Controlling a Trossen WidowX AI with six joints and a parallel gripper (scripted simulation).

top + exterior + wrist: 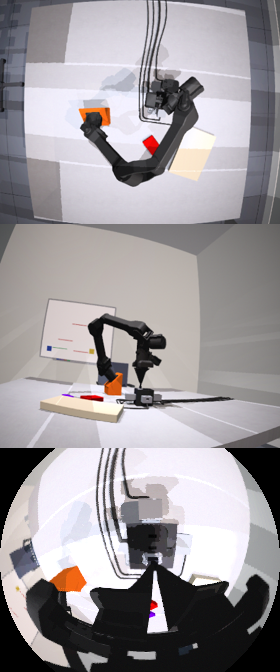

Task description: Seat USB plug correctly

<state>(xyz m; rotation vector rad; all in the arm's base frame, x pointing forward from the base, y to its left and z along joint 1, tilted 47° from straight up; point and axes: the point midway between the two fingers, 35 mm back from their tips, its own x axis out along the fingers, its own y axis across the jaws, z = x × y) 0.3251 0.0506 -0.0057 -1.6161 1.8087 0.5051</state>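
Now: the small USB plug 20 mm below my gripper tip. Round my gripper tip: beige block 270 mm to the right, 150 mm ahead, 90 mm below; red block 210 mm to the right, 90 mm below, 60 mm behind; purple piece 320 mm to the right, 100 mm below, 60 mm behind.
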